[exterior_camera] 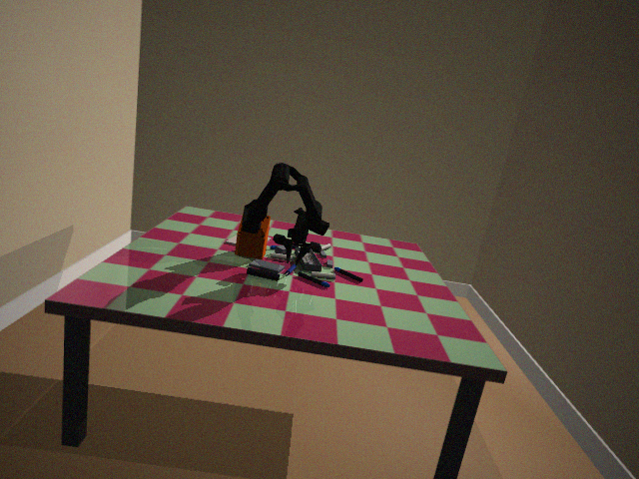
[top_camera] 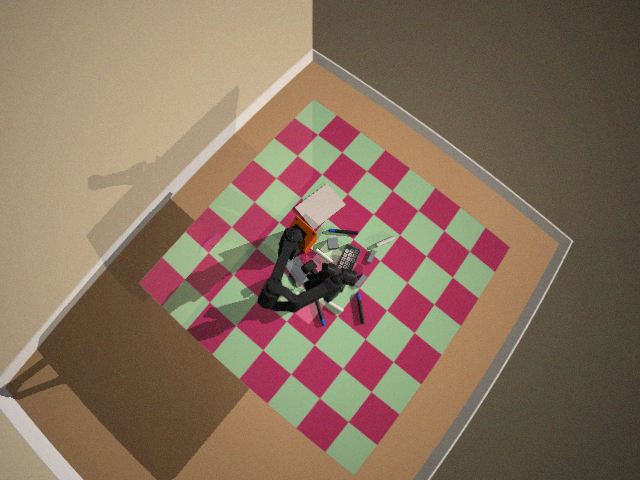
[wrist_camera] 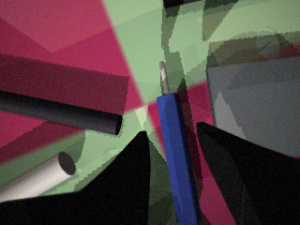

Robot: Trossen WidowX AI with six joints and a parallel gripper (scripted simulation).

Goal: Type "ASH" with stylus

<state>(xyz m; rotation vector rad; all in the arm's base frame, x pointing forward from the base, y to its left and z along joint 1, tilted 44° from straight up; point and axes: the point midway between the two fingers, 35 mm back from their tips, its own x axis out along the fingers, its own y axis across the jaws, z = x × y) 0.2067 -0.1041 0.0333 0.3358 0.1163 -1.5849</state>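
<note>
My gripper tip is 10 mm to the left of the blue stylus and 30 mm above it. The rest, counted from my gripper tip: thin grey tip: 10 mm behind, 50 mm to the right, 30 mm below; A key: 60 mm ahead, 110 mm to the left, 20 mm below; grey box: 100 mm behind, 10 mm to the left, 30 mm below.
</note>
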